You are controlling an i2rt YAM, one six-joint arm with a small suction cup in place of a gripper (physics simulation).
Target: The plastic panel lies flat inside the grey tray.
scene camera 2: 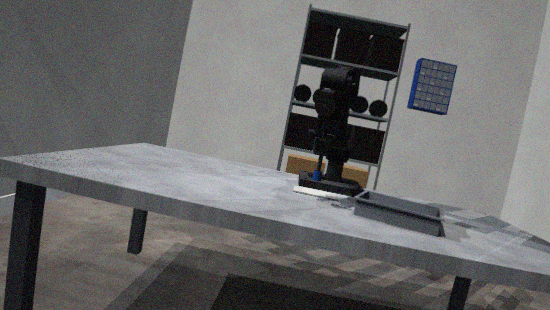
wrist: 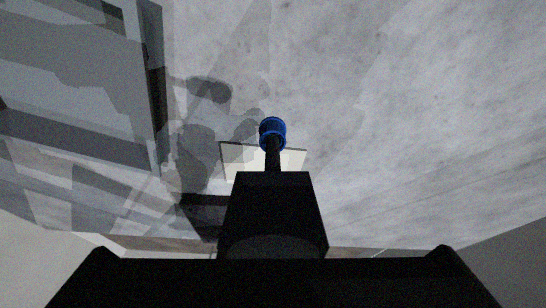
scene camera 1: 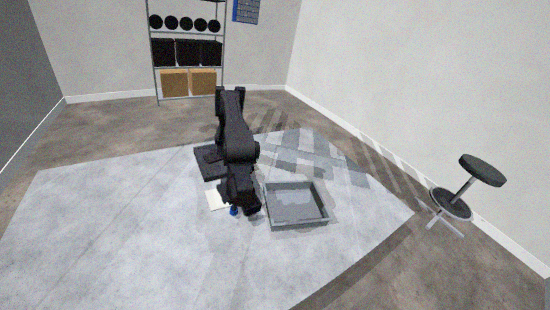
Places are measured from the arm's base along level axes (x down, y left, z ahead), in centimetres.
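Where they show: hand, tool point: [scene camera 2: 316, 179] [wrist: 272, 129] [scene camera 1: 233, 212]; arm's base, link origin: [scene camera 2: 332, 179].
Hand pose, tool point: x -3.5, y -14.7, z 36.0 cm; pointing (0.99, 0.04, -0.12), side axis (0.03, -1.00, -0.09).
Note:
Things, the pixels of their top centre, and the offset from my tool point.
- white plastic panel, top centre: [wrist: 262, 168] [scene camera 2: 314, 192] [scene camera 1: 224, 196] dy +3.3, dx +6.0, dz -12.8 cm
- grey tray, top centre: [wrist: 21, 81] [scene camera 2: 400, 203] [scene camera 1: 295, 199] dy +25.0, dx +1.5, dz +6.7 cm
The white plastic panel [scene camera 1: 214, 200] [scene camera 2: 310, 190] [wrist: 244, 161] lies flat on the table, just left of the grey tray [scene camera 1: 299, 222] [scene camera 2: 396, 216] [wrist: 157, 95] and outside it. The tray holds nothing. My gripper, a blue suction cup [scene camera 1: 233, 210] [scene camera 2: 316, 175] [wrist: 272, 132], hangs a little above the panel's front edge without touching it and holds nothing. The arm hides part of the panel in scene camera 1.
The arm's black base plate [scene camera 1: 207, 162] sits right behind the panel. A shelf rack [scene camera 1: 152, 58] with boxes stands at the back wall, beside a blue drawer cabinet [scene camera 2: 432, 85]. A stool [scene camera 1: 481, 169] stands on the floor to the right.

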